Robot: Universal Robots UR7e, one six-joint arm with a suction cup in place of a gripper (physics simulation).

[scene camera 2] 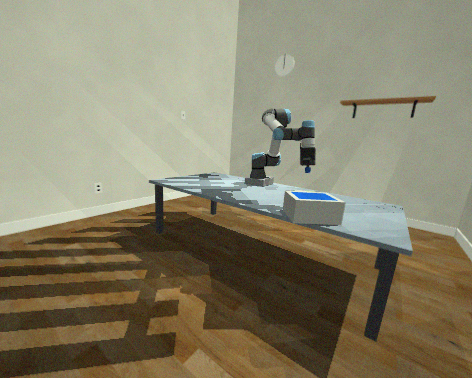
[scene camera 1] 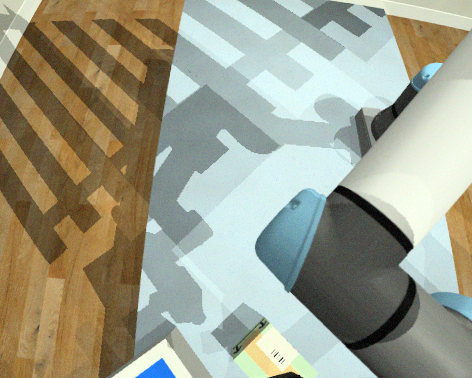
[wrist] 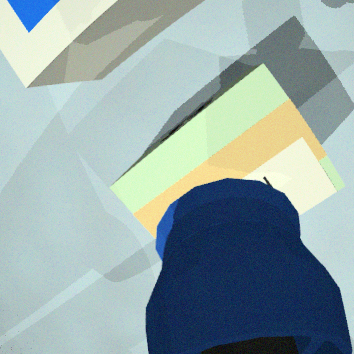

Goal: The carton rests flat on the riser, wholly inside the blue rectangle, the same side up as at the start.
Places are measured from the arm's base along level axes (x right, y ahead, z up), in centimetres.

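Pixels of known places: hand at its tool point: [scene camera 2: 307, 172] [wrist: 228, 242]; arm's base at its link origin: [scene camera 2: 257, 177].
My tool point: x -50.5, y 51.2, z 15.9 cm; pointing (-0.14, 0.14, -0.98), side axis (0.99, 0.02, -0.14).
For each thing: its top centre in the pictures, then the offset to it from my tool point. Level surfaces: height alone.
- carton at its top centre: [wrist: 223, 186] [scene camera 1: 276, 367] dx -0.6, dy -4.1, dz -13.2 cm
- riser at its top centre: [scene camera 2: 312, 195] dx -6.6, dy +19.5, dz -9.8 cm
- pale blue table at its surface level: dz -21.8 cm
The carton [scene camera 1: 265, 350] [wrist: 210, 155] lies on the table beside the riser, apart from it. Its top is pale green with an orange band and a cream label. Its lower part is cut off in scene camera 1, and it does not show in scene camera 2. The riser [scene camera 1: 192, 357] [scene camera 2: 317, 214] [wrist: 82, 60] is a pale box with the blue rectangle [scene camera 1: 159, 371] [scene camera 2: 314, 196] [wrist: 31, 14] on top. My blue suction cup [scene camera 2: 307, 169] [wrist: 227, 202] is open and holds nothing. It hangs above the table and covers part of the carton in the wrist view.
The arm's dark elbow [scene camera 1: 350, 265] and white link [scene camera 1: 415, 145] cross the right of scene camera 1. The pale blue table [scene camera 1: 235, 200] [scene camera 2: 375, 227] carries the arm's base [scene camera 2: 259, 181] behind the riser. A wooden wall shelf [scene camera 2: 387, 101] is at the back right.
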